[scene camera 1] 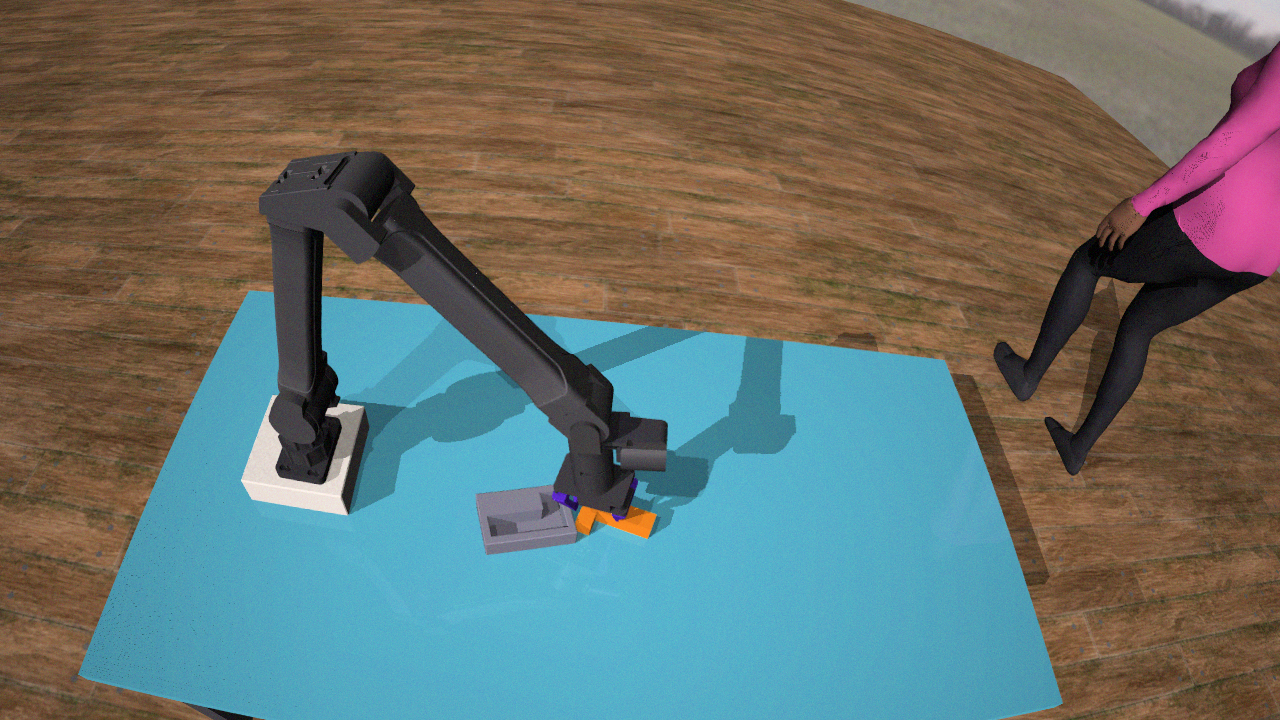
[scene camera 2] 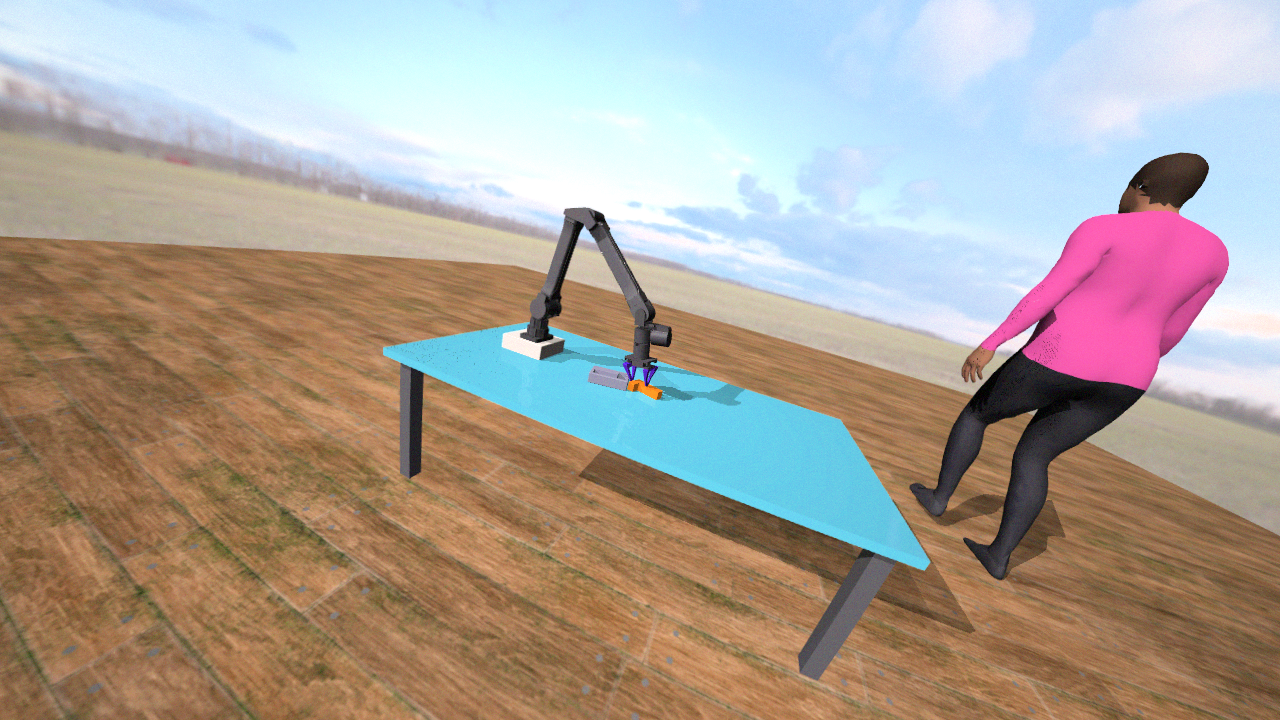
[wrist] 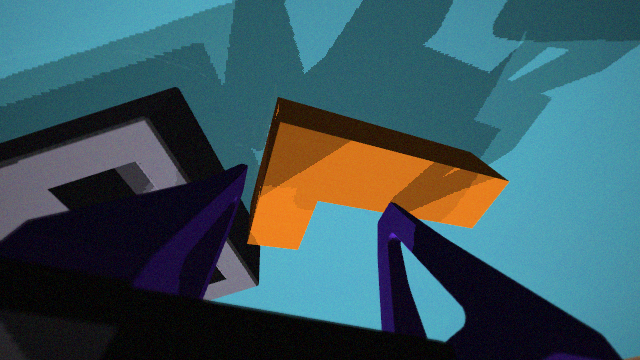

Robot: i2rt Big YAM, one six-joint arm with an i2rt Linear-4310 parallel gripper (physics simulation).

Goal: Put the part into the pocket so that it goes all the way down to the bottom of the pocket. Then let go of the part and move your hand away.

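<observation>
The orange L-shaped part lies flat on the table, outside the pocket. Its short leg is close to the right end of the grey block, whose top has the recessed pocket. My gripper points down over the part, open, with nothing between its purple fingers. In the wrist view the left fingertip is in front of the gap between block and part, and the right one is at the near edge of the long leg. The left finger hides some of the pocket.
The arm stands on a white base block at the left of the blue table. The grey block lies between that base and the part. A person in pink stands on the floor beyond the table's right end.
</observation>
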